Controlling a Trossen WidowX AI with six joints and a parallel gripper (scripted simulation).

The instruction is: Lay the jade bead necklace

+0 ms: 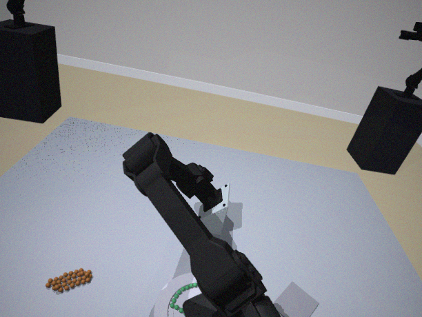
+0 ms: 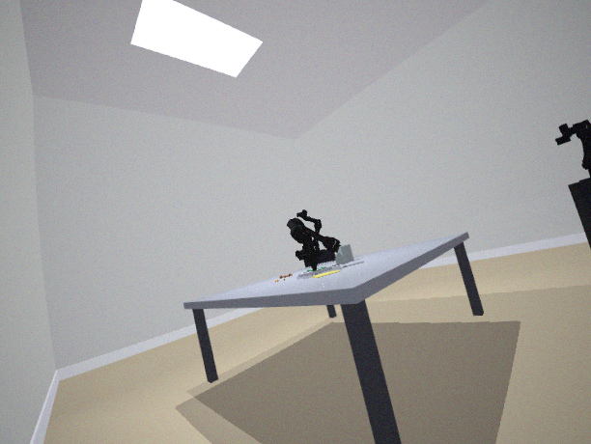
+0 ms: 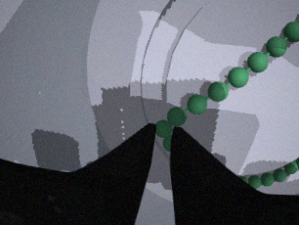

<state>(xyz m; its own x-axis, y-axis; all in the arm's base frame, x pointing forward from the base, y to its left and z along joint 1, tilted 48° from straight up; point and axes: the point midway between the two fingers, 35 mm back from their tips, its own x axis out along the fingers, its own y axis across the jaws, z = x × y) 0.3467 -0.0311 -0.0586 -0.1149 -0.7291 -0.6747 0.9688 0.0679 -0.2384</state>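
Right now the round bead board is 50 mm behind my gripper tip, 40 mm to the right of it and 10 mm below it. Round my gripper tip: yellow strip 150 mm ahead, 180 mm to the left, 10 mm below; flat grey square 90 mm behind, 190 mm to the left, 10 mm below.
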